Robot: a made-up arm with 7 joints.
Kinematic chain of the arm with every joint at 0, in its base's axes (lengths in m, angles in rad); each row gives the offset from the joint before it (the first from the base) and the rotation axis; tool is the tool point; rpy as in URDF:
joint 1: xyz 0 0 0.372 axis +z
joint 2: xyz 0 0 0 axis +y
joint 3: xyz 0 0 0.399 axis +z
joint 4: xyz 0.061 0 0 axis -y
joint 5: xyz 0.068 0 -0.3 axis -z
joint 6: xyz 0 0 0 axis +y
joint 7: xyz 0.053 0 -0.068 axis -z
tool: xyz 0 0 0 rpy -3.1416 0 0
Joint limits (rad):
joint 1: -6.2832..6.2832
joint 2: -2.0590..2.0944
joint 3: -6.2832..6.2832
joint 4: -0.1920..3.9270
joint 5: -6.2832..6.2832
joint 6: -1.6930..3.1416
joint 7: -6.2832..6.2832
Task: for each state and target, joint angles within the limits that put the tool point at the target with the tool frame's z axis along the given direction. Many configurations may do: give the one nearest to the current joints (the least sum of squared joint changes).
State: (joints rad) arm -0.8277 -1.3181 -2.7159 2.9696 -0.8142 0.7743 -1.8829
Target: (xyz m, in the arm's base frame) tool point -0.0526 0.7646 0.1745 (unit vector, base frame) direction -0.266 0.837 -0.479
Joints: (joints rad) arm -1.5925 -1.7850 -2.2485 2.8275 -0.4471 0.1133 -1.8829
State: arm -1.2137 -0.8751 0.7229 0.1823 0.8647 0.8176 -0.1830
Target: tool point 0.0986 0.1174 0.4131 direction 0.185 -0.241 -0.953
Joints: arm -0.7654 -1.2135 1.2067 0.1002 1.0818 0.9531 -0.1830
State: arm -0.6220 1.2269 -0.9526 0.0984 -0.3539 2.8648 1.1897
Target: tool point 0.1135 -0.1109 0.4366 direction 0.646 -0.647 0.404
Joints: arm -0.6224 1.0435 -0.9595 -0.1861 0.0978 3.1388 1.1897
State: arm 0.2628 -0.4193 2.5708 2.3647 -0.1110 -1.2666 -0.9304
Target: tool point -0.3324 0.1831 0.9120 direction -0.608 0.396 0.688
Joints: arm 0.1715 -0.0113 2.4775 1.5418 0.0924 -0.8003 -0.9304
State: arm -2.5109 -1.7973 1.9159 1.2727 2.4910 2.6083 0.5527
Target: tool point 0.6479 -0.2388 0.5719 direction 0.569 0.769 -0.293
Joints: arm -3.0595 -1.2291 1.4992 1.9929 2.6224 2.0754 0.5527
